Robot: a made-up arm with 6 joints.
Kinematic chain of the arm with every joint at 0, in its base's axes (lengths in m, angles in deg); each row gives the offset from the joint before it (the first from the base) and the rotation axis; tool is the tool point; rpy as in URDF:
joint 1: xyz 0 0 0.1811 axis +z
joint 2: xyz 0 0 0 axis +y
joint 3: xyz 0.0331 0 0.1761 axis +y
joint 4: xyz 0.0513 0 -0.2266 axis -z
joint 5: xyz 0 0 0 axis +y
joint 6: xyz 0.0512 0 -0.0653 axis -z
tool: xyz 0 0 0 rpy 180 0 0
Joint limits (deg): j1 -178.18..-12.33 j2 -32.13..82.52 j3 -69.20..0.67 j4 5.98..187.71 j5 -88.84..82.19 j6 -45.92..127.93
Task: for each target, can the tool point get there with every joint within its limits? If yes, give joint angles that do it. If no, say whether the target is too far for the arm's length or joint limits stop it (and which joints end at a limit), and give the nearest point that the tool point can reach.
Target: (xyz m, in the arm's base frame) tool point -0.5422 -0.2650 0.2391
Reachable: no: too far | nearest point -0.3421 -0.1672 0.2177 | short by 0.224 m
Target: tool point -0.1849 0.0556 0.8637
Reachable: no: too far | nearest point -0.1539 0.0071 0.5245 | short by 0.344 m
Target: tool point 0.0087 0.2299 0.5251
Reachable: no: joint limits stop it (at a limit: joint 1, joint 2, joint 3) | nearest point -0.1025 0.0618 0.4660 | short by 0.210 m
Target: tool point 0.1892 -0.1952 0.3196
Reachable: yes | joints -29.23 -9.27 -56.87 79.01 -35.03 -11.18
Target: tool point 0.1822 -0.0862 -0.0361
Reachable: yes | joints -31.18 49.06 -41.18 150.42 68.23 11.79
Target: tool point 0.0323 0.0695 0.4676
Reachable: no: joint limits stop it (at a limit: joint 1, joint 2, joint 3, joint 4, joint 5) | nearest point 0.0812 -0.0248 0.4975 | short by 0.110 m
